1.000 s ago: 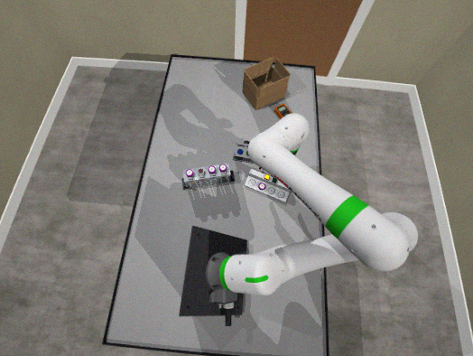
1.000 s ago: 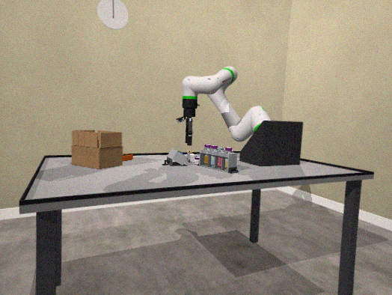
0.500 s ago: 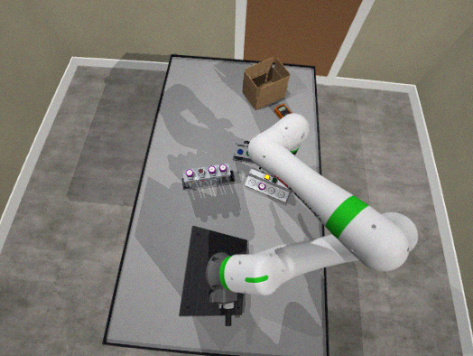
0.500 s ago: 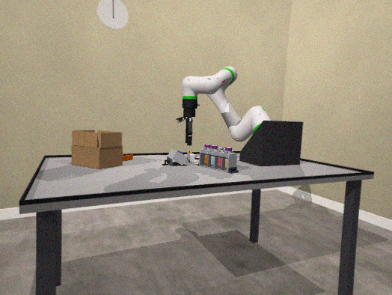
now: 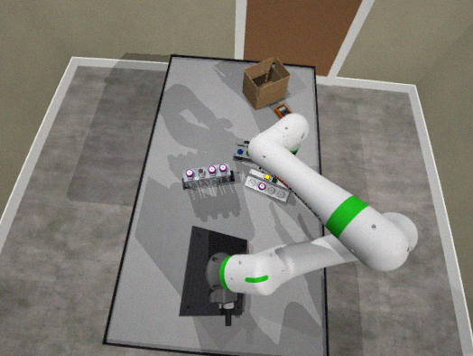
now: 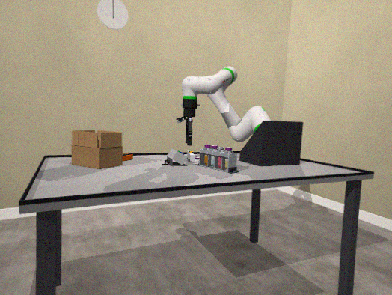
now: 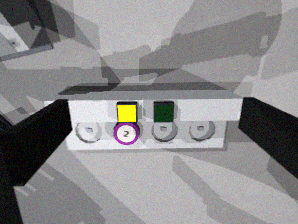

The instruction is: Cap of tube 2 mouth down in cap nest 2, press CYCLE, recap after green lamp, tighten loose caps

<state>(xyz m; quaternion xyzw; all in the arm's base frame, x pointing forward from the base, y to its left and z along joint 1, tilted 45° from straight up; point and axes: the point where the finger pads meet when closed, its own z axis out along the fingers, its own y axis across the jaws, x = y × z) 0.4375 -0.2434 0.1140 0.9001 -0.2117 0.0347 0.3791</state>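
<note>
Right now the purple cap marked 2 is 40 mm behind my hand, 50 mm to the left of it and 90 mm below it. Also, from my hand: key housing: 140 mm ahead, 140 mm to the left, 50 mm below; green key: 120 mm ahead, 120 mm to the left, 40 mm below; blue key: 130 mm ahead, 160 mm to the left, 40 mm below.
</note>
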